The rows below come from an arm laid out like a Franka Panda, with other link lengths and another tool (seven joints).
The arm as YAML. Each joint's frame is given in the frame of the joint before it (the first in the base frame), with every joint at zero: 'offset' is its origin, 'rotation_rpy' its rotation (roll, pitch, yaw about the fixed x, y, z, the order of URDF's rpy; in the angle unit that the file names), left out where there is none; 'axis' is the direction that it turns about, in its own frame. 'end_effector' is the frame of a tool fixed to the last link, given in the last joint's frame.
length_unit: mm
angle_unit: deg
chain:
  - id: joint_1
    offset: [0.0, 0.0, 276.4]
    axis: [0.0, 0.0, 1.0]
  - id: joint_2
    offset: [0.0, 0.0, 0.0]
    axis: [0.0, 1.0, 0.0]
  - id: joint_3
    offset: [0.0, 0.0, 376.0]
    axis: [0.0, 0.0, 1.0]
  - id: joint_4
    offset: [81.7, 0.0, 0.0]
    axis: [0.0, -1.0, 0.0]
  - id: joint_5
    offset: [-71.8, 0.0, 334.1]
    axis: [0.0, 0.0, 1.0]
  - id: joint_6
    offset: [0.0, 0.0, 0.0]
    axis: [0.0, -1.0, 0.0]
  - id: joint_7
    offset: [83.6, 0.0, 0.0]
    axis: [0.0, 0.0, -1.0]
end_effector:
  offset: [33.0, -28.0, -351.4]
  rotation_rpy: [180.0, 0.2, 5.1]
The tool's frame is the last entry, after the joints.
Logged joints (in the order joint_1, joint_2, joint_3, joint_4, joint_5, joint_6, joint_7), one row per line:
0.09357, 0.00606, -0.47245, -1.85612, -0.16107, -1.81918, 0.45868
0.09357, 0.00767, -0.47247, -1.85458, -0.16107, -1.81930, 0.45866
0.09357, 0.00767, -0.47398, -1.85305, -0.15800, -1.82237, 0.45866
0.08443, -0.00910, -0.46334, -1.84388, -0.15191, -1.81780, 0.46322
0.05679, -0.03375, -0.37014, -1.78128, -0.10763, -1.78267, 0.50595
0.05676, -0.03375, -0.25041, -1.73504, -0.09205, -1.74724, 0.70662
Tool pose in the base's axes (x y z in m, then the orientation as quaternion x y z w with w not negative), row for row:
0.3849, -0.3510, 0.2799, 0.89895, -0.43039, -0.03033, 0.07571
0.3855, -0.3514, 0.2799, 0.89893, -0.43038, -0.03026, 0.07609
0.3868, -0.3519, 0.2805, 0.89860, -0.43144, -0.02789, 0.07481
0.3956, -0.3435, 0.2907, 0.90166, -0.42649, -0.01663, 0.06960
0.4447, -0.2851, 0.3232, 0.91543, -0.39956, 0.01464, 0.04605
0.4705, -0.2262, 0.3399, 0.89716, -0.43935, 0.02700, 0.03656
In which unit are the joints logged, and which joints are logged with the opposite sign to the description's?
The joints are logged in radians. Opposite sign: joint_1, joint_6.
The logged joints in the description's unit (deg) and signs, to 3 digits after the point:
-5.361, 0.347, -27.069, -106.348, -9.229, 104.231, 26.280
-5.361, 0.439, -27.071, -106.260, -9.229, 104.238, 26.279
-5.361, 0.439, -27.157, -106.172, -9.053, 104.414, 26.279
-4.837, -0.521, -26.547, -105.647, -8.704, 104.152, 26.541
-3.254, -1.934, -21.207, -102.060, -6.167, 102.139, 28.989
-3.252, -1.934, -14.347, -99.410, -5.274, 100.109, 40.486

